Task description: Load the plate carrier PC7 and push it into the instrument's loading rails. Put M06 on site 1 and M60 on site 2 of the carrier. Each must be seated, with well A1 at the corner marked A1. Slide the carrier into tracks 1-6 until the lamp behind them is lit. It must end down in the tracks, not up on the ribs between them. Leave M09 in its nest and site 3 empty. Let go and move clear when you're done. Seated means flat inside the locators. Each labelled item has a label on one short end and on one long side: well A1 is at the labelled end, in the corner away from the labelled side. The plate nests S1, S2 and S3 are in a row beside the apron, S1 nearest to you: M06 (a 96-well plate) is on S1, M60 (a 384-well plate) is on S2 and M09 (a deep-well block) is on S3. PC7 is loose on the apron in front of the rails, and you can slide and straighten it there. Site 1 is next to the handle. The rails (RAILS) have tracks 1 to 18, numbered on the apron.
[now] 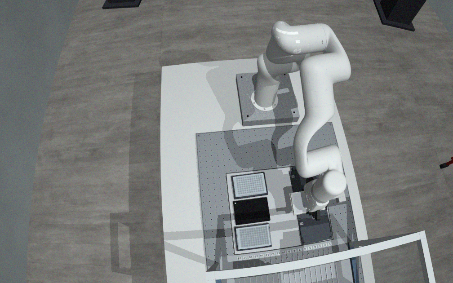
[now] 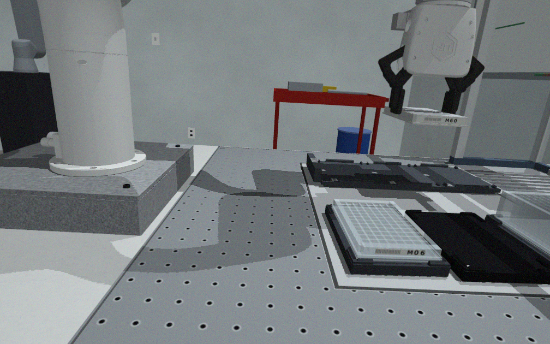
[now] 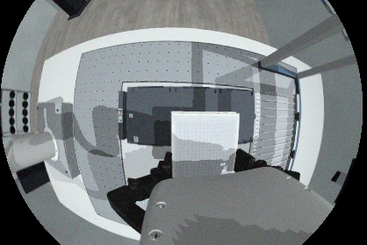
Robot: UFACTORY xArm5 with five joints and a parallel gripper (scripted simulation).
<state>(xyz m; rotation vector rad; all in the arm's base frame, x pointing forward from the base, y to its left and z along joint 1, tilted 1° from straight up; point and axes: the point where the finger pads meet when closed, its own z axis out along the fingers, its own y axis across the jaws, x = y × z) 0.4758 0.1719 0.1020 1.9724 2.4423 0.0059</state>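
The plate carrier PC7 is 10 mm behind my hand, 50 mm to the left of it and 120 mm below it. Also, from my hand: plate nest S1 (80 mm behind, 220 mm to the right, 140 mm below); then plate M06 (80 mm behind, 220 mm to the right, 120 mm below); then plate nest S2 (30 mm ahead, 200 mm to the right, 140 mm below).
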